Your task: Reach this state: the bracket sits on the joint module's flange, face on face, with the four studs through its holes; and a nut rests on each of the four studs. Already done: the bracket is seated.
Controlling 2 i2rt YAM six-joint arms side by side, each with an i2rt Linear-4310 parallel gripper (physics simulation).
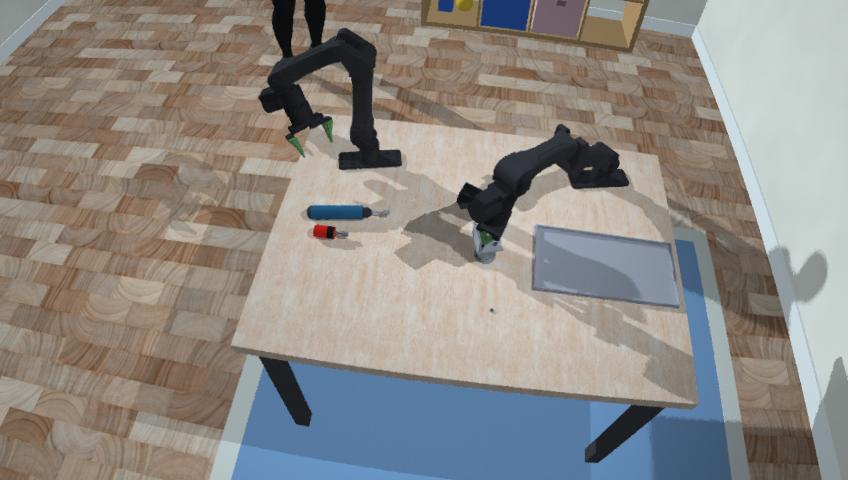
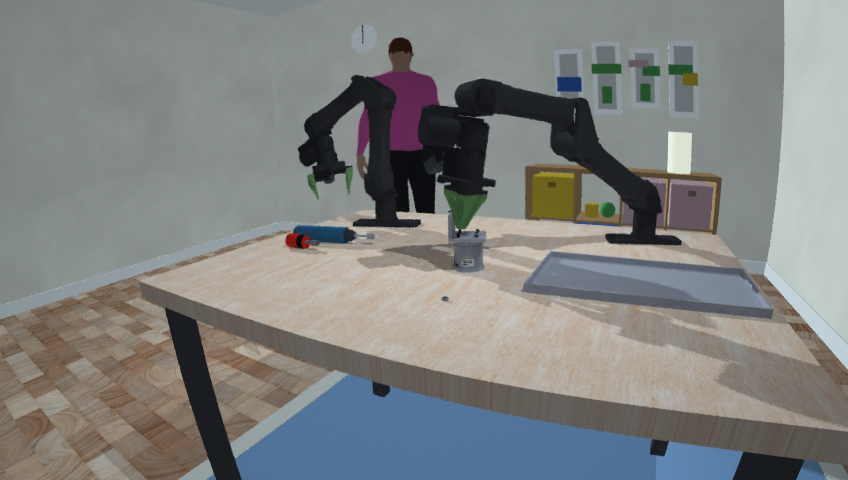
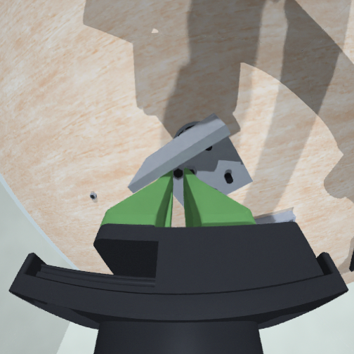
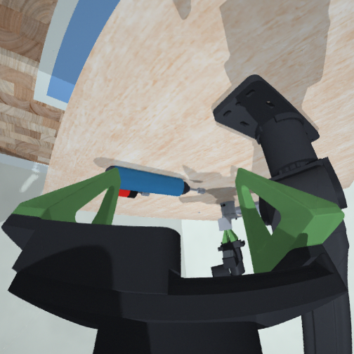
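Where they show: left gripper, fingertip midpoint: (image 1: 484, 241) (image 2: 460, 228); right gripper, fingertip midpoint: (image 1: 318, 149) (image 2: 333, 196); left arm's base at its link origin: (image 1: 598, 179) (image 2: 643, 241); right arm's base at its link origin: (image 1: 370, 160) (image 2: 386, 224).
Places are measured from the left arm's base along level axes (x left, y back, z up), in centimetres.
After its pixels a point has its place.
Note:
The grey bracket (image 2: 477, 236) @(x -40.7, y -27.8, z 6.8 cm) (image 3: 172, 154) sits on the joint module (image 1: 484, 258) @(x -43.6, y -28.6, z 2.2 cm) (image 2: 468, 255) @(x -42.4, y -28.7, z 3.3 cm) at the table's middle, its plate upright. Dark stud ends show on its base; how many carry nuts I cannot tell. My left gripper (image 1: 486, 242) @(x -44.0, y -27.3, z 8.1 cm) (image 2: 462, 227) @(x -44.0, y -27.3, z 8.1 cm) (image 3: 177, 174) points down, shut on a small dark nut (image 3: 178, 173), close over the bracket's base beside the upright plate. Whether the nut touches a stud is unclear. A loose nut (image 1: 491, 309) @(x -44.2, y -43.7, z 0.5 cm) (image 2: 445, 298) @(x -44.0, y -44.3, z 0.5 cm) (image 3: 93, 196) lies on the table nearer the front. My right gripper (image 1: 317, 148) @(x -88.2, y 10.8, z 9.1 cm) (image 2: 333, 195) @(x -88.2, y 10.8, z 9.1 cm) (image 4: 177, 174) is open and empty, raised at the back left.
A grey tray (image 1: 595, 258) @(x -10.9, y -30.5, z 0.4 cm) (image 2: 642, 300) @(x -11.9, y -43.9, z 0.9 cm) lies right of the joint module. A blue tool (image 1: 338, 212) @(x -82.8, y -9.9, z 3.6 cm) (image 2: 321, 233) @(x -82.4, y -10.6, z 2.7 cm) (image 4: 150, 181) and a shorter red tool (image 1: 321, 231) @(x -87.8, y -16.0, z 3.1 cm) (image 2: 296, 240) @(x -86.3, y -17.0, z 2.3 cm) (image 4: 125, 193) lie at the left. A person (image 2: 405, 113) stands behind the table.

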